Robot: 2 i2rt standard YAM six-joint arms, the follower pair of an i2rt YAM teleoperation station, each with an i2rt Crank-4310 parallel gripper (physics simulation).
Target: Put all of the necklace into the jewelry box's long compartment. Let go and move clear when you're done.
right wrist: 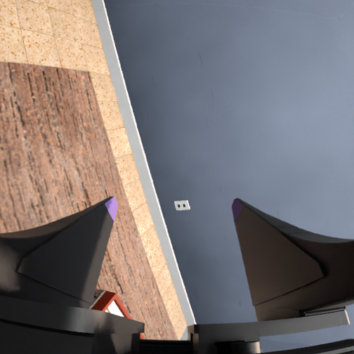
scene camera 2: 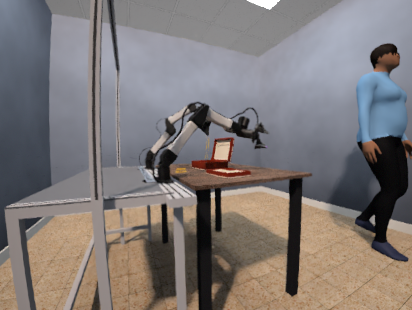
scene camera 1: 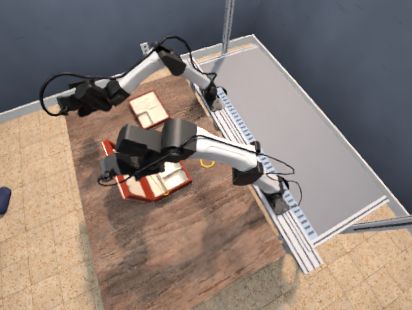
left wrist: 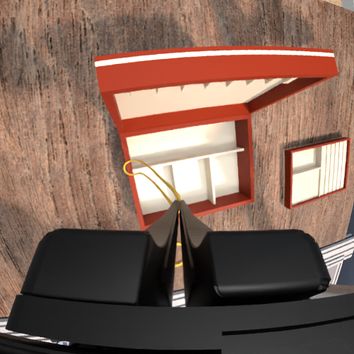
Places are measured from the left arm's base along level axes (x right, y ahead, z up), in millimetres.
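Pixels of known places: left gripper, fingertip midpoint: (scene camera 2: 207,135); right gripper, fingertip midpoint: (scene camera 2: 268,140); left arm's base at its link origin: (scene camera 2: 149,169) (scene camera 1: 270,192); right arm's base at its link origin: (scene camera 2: 163,180) (scene camera 1: 210,97).
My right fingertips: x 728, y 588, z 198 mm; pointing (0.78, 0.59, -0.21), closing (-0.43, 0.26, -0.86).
For each thing: its top centre in the pictures, then the offset to it from my right fingertips.
- red tray at its top centre: (scene camera 2: 227,169) (scene camera 1: 148,108) dy -237, dx -72, dz -162 mm
- yellow ring at its top centre: (scene camera 1: 207,160) dy -392, dx -468, dz -182 mm
The jewelry box (scene camera 1: 186,180) (scene camera 2: 202,164) (left wrist: 245,162) stands open on the table. In the left wrist view its long compartment (left wrist: 210,134) runs along the lid side, with smaller compartments nearer the fingers. My left gripper (left wrist: 178,203) is shut on the gold necklace (scene camera 2: 207,149) (left wrist: 155,182) and holds it above the box. The necklace hangs down; in the left wrist view its lower loop appears over the box's left wall, beside the divider's end. Whether it touches the box I cannot tell. My right gripper (right wrist: 174,200) (scene camera 2: 265,138) is open and empty, raised away from the box.
A red tray (scene camera 1: 160,123) (scene camera 2: 230,173) (left wrist: 288,180) with slots lies beside the box. A yellow ring (scene camera 1: 207,166) lies near the arm bases; another is partly hidden. The raised lid (scene camera 2: 231,151) (left wrist: 215,63) stands behind the long compartment. A person (scene camera 2: 382,110) stands beyond the table.
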